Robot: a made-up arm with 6 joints. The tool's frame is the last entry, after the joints.
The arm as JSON. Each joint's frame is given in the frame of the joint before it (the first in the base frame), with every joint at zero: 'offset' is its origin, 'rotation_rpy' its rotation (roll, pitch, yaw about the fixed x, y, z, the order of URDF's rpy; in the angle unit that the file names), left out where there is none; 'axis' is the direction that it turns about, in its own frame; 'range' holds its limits. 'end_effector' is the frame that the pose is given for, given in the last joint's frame.
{
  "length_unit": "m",
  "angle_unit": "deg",
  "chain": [
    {
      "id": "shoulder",
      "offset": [
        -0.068,
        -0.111,
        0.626
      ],
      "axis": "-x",
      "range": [
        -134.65,
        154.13
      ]
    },
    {
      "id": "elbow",
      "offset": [
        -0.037,
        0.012,
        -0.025
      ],
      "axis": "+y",
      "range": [
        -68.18,
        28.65
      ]
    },
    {
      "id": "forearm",
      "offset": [
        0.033,
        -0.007,
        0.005
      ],
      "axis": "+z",
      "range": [
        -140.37,
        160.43
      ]
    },
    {
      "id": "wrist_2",
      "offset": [
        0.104,
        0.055,
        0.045
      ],
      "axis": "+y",
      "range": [
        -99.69,
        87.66
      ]
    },
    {
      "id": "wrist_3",
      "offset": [
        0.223,
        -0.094,
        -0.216
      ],
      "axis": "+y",
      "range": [
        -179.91,
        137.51
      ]
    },
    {
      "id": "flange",
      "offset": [
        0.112,
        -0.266,
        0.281
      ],
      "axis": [
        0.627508,
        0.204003,
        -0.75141
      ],
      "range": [
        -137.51,
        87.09
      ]
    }
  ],
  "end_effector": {
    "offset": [
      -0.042,
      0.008,
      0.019
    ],
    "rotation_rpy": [
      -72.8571,
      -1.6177,
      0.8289
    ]
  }
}
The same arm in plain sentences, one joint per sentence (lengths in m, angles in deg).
The arm has six revolute joints in a row. What follows holds with every joint at zero, and every direction is one of the base frame's. Joint 1 lies 0.068 m along -x and 0.111 m along -y and 0.626 m along +z from the base frame's origin and rotates about -x, from -134.65 to 154.13 deg. Joint 2 lies 0.037 m along -x and 0.012 m along +y and 0.025 m along -z from joint 1 and rotates about +y, from -68.18 to 28.65 deg. Joint 3 lies 0.033 m along +x and 0.007 m along -y and 0.005 m along +z from joint 2 and rotates about +z, from -140.37 to 160.43 deg. Joint 4 lies 0.104 m along +x and 0.055 m along +y and 0.045 m along +z from joint 3 and rotates about +y, from -99.69 to 87.66 deg. Joint 5 lies 0.223 m along +x and 0.094 m along -y and 0.216 m along -z from joint 4 and rotates about +y, from -179.91 to 137.51 deg. Joint 6 lies 0.112 m along +x and 0.266 m along -y and 0.281 m along +z from joint 5 and rotates about the direction (0.627508, 0.204003, -0.75141), from -137.51 to 87.09 deg. The tool frame, which is the frame that the pose is given for, lies 0.042 m along -x and 0.008 m along +y and 0.019 m along +z from joint 6; its axes are the base frame's turned by roll -72.86, pitch -1.62 and yaw 0.83 deg (as in URDF: about the fixed x, then y, then z).
